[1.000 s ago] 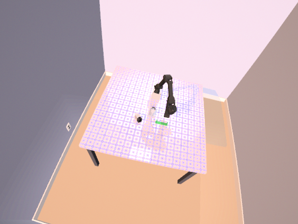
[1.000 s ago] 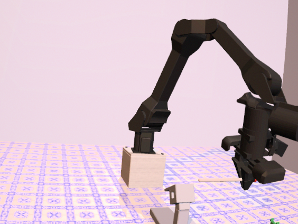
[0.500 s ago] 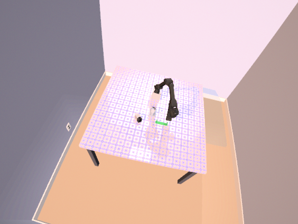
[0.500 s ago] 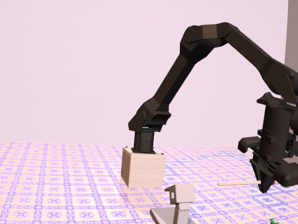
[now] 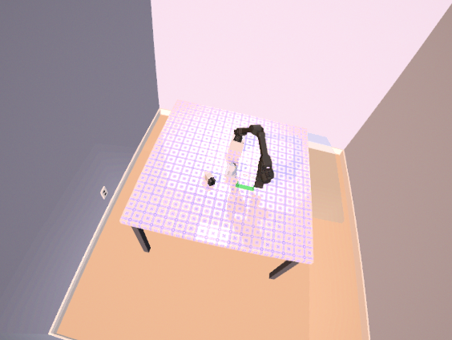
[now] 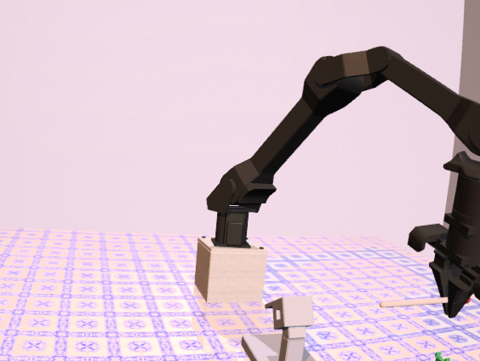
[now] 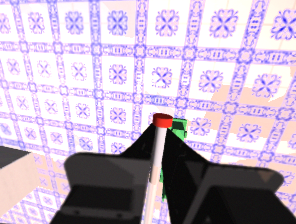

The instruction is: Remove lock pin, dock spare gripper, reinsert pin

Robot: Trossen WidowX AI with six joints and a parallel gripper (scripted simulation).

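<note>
The green pin holder is 8 cm to the right of my gripper tip, 6 cm below it and 4 cm ahead of it. Round my gripper tip: spare gripper 35 cm to the right, 8 cm ahead, 6 cm below; grey-blue mount 22 cm to the right, 5 cm behind, 4 cm below.
</note>
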